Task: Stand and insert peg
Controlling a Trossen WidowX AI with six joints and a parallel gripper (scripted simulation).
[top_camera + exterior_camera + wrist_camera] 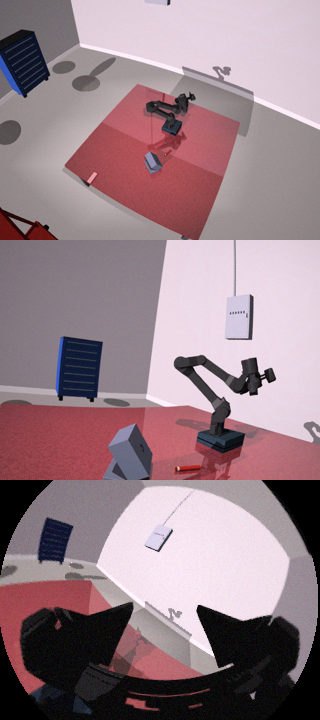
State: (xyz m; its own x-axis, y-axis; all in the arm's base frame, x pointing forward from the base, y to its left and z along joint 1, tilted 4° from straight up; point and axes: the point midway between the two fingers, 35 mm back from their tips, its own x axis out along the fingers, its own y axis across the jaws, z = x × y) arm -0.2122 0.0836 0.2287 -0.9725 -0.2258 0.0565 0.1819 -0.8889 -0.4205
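My gripper tip is now 520 mm short of the red peg, 280 mm above it and 10 mm to the right of it. Round my gripper tip: sloped panel (670 mm ahead, 210 mm below, 60 mm to the right).
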